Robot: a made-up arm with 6 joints.
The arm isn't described. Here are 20 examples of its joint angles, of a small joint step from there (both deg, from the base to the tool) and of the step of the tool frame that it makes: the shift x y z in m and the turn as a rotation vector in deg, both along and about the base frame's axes.
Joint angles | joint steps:
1: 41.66 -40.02 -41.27 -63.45 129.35 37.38 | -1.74 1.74 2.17 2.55 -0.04 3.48
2: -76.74 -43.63 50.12 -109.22 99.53 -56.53 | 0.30 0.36 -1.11 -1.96 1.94 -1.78
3: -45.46 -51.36 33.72 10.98 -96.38 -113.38 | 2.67 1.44 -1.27 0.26 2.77 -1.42
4: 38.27 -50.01 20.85 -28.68 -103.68 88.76 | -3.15 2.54 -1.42 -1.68 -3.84 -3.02
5: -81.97 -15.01 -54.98 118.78 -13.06 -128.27 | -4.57 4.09 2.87 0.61 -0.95 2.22
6: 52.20 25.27 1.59 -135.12 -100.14 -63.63 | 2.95 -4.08 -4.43 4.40 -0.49 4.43
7: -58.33 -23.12 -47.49 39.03 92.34 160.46 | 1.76 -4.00 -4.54 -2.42 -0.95 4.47
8: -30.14 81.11 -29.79 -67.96 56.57 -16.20 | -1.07 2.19 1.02 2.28 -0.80 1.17
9: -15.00 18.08 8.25 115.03 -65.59 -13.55 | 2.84 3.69 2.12 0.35 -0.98 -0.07
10: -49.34 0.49 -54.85 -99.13 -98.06 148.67 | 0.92 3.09 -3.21 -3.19 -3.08 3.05
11: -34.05 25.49 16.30 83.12 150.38 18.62 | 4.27 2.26 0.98 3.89 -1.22 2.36
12: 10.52 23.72 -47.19 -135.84 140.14 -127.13 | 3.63 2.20 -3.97 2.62 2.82 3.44
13: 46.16 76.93 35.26 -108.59 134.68 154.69 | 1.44 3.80 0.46 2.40 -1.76 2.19
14: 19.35 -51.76 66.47 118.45 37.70 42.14 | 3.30 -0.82 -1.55 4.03 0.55 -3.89
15: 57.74 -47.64 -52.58 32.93 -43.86 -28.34 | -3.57 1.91 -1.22 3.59 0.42 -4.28
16: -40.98 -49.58 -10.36 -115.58 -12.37 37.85 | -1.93 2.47 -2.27 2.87 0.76 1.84
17: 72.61 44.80 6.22 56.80 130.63 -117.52 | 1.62 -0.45 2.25 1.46 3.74 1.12
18: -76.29 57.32 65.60 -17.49 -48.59 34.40 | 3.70 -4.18 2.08 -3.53 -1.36 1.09
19: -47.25 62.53 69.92 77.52 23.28 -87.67 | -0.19 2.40 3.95 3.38 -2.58 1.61
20: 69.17 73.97 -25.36 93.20 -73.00 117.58 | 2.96 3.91 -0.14 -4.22 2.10 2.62
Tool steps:
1: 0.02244 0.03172 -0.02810 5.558 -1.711 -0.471
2: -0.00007 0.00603 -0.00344 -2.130 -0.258 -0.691
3: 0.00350 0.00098 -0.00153 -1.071 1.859 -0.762
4: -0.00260 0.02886 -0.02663 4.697 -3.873 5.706
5: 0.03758 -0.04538 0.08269 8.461 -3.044 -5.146
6: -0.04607 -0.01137 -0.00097 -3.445 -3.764 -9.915
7: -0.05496 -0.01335 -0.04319 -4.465 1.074 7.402
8: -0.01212 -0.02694 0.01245 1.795 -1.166 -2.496
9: 0.02376 -0.02317 -0.01392 -1.320 -1.539 -0.018
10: 0.03657 -0.00985 -0.00011 -2.052 -0.639 -5.562
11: -0.00037 -0.03823 -0.03431 -3.892 2.034 -2.706
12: 0.02706 -0.04236 -0.01169 -1.130 1.062 -5.650
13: 0.04069 -0.00016 0.01914 0.583 -2.918 2.499
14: 0.00063 0.00056 0.07347 -11.009 -0.691 1.874
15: -0.00114 0.01308 -0.03638 1.793 -2.501 2.990
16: 0.04872 0.04616 -0.00745 -2.561 -1.013 -6.358
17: -0.01311 -0.01309 0.01483 0.611 1.188 4.125
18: -0.02299 0.04362 -0.01098 -8.550 -1.386 2.472
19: 0.01342 -0.02711 -0.00488 -0.730 0.179 1.495
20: 0.03338 -0.01395 0.02220 -4.307 -2.716 4.049
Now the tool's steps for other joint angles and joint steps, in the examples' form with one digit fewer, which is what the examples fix.
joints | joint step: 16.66 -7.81 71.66 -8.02 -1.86 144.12 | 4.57 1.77 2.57 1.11 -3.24 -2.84
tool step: 0.0161 -0.0456 0.0089 -1.88 -3.64 -0.23
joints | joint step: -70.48 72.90 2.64 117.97 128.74 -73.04 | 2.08 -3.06 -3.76 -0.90 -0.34 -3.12
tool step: -0.0063 0.0356 -0.0097 1.77 1.12 2.29
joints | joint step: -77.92 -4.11 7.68 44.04 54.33 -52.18 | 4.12 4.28 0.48 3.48 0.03 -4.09
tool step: 0.0180 0.0033 -0.0167 -1.75 7.61 -6.64
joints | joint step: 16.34 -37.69 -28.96 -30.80 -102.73 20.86 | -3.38 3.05 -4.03 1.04 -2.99 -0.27
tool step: 0.0485 0.0339 -0.0362 -2.52 -6.59 -0.97
